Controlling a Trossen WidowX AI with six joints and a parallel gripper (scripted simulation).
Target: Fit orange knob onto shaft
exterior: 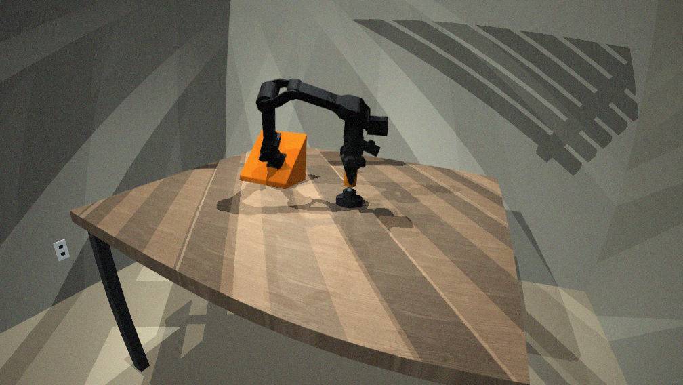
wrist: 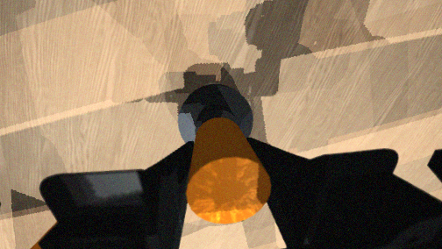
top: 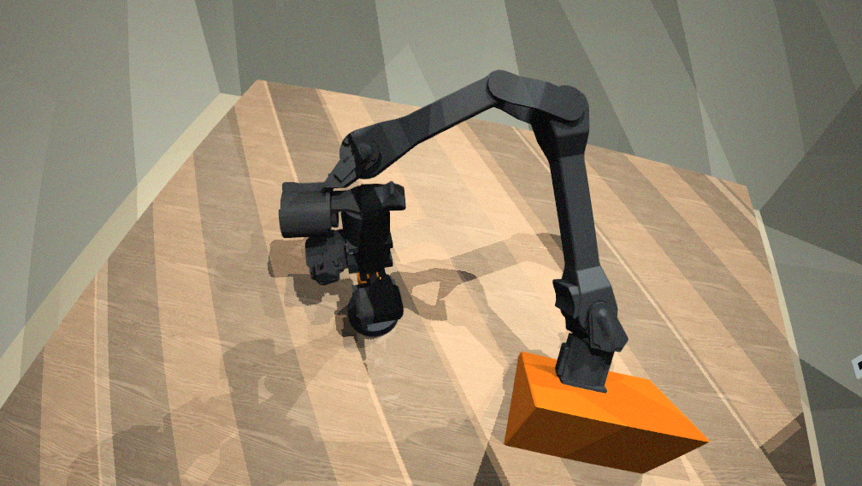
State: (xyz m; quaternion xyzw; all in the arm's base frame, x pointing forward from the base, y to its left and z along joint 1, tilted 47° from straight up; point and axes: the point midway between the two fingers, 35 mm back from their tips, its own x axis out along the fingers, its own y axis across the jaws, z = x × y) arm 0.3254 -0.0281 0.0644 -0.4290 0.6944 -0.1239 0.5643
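My gripper tip is now 30 mm below the orange knob. Also, from my gripper tip: round pedestal 40 mm below.
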